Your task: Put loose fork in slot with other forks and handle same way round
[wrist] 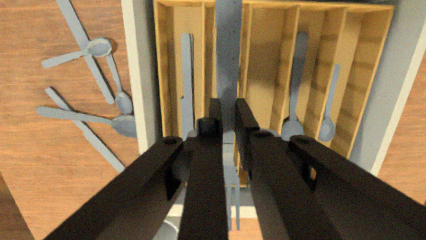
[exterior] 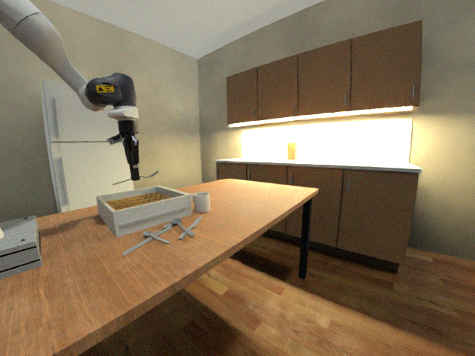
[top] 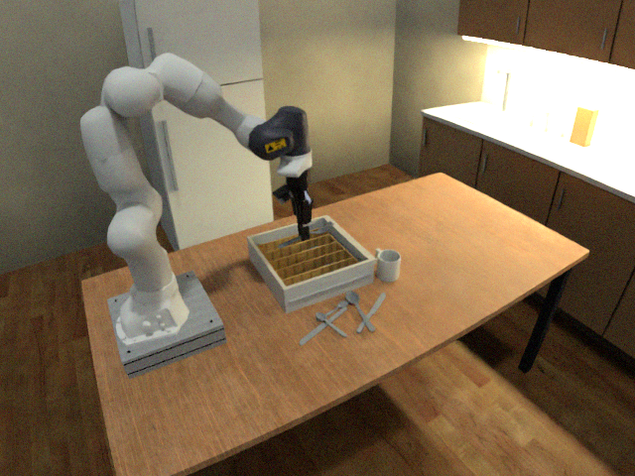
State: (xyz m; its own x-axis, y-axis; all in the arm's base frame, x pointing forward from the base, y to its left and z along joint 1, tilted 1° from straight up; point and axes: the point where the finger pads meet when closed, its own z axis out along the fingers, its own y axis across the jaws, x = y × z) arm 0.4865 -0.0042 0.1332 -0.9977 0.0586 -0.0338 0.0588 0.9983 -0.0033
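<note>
Right now the cutlery tray is 4 cm ahead of my hand, 6 cm to the left of it and 18 cm below it. The rest, counted from my hand: white mug 26 cm ahead, 13 cm to the right, 18 cm below; then spoon 5 cm behind, 21 cm to the right, 21 cm below.
</note>
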